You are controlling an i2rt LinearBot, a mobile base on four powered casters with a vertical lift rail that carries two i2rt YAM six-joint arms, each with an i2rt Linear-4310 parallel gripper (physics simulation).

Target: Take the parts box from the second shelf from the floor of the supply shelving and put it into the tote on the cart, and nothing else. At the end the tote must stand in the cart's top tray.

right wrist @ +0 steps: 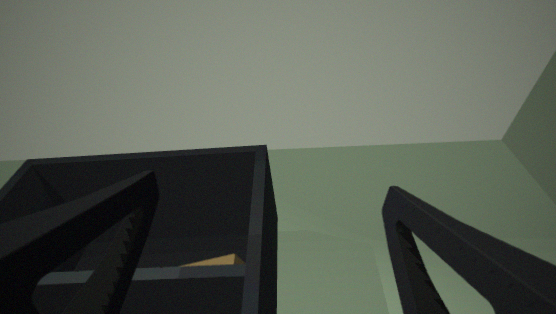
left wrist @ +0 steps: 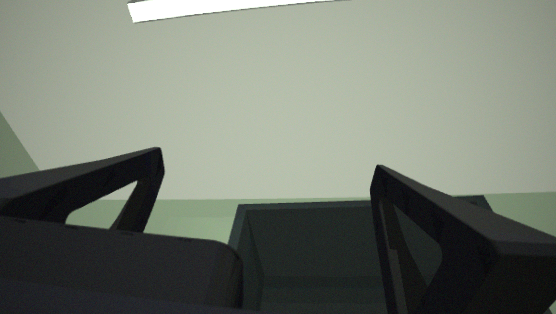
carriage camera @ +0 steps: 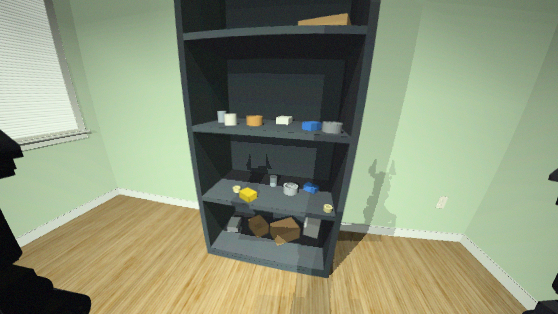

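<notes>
The dark supply shelving stands ahead. On its second level from the floor, in the carriage view, are a yellow box at the front left and a blue box at the back right; I cannot tell which is the parts box. The tote and cart do not show. My left gripper is open and empty, pointing up towards the ceiling and the shelving top. My right gripper is open and empty, raised similarly. In the carriage view both grippers are out of frame or cut off.
The same level holds a grey ring, a small grey cylinder and pale rings. Brown boxes lie below. Rolls and boxes stand above. A window is at left.
</notes>
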